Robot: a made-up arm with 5 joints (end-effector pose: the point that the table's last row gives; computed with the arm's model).
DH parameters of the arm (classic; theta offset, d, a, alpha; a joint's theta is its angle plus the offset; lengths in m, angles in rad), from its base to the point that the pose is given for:
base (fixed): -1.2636 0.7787 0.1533 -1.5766
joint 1: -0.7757 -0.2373 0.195 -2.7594
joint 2: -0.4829 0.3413 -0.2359 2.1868
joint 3: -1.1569 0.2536 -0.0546 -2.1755
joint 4: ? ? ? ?
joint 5: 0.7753 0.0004 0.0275 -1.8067
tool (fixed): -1.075 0.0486 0 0
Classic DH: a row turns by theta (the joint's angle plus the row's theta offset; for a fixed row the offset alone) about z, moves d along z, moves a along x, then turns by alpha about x.
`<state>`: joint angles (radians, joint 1 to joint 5).
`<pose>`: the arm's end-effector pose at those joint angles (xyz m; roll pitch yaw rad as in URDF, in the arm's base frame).
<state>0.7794 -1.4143 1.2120 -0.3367 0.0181</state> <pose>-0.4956 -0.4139 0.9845 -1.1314 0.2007 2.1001</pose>
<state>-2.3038 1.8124 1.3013 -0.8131 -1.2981</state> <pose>-0.3987 0.0663 1.1336 -1.5159 0.1003 1.6901</pose>
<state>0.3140 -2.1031 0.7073 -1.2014 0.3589</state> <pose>-0.4759 -0.4995 1.0956 -1.5127 -0.4238 2.7445</pose>
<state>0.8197 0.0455 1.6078 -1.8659 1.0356</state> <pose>-0.3936 -0.1316 0.6781 -0.2434 -0.7456 1.9842</pose>
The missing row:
joint 4: 0.6261 0.0127 0.0357 1.8113
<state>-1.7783 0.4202 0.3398 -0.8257 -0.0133</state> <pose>-0.2848 -0.4478 1.0021 0.3583 -1.2824 0.2161</pose>
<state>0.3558 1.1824 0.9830 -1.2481 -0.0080</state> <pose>-0.2056 -0.5381 0.4582 2.3242 0.7442 -1.2022</pose>
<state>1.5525 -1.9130 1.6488 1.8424 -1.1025</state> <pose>-0.3466 -0.7108 0.6930 -2.7817 0.9788 1.1104</pose>
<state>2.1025 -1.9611 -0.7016 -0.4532 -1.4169</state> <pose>-0.3717 -0.5263 0.5646 -2.0428 -0.2519 -0.2596</pose>
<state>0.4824 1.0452 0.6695 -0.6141 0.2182</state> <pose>-0.2441 -0.4574 0.4321 2.4423 0.2609 -1.2355</pose>
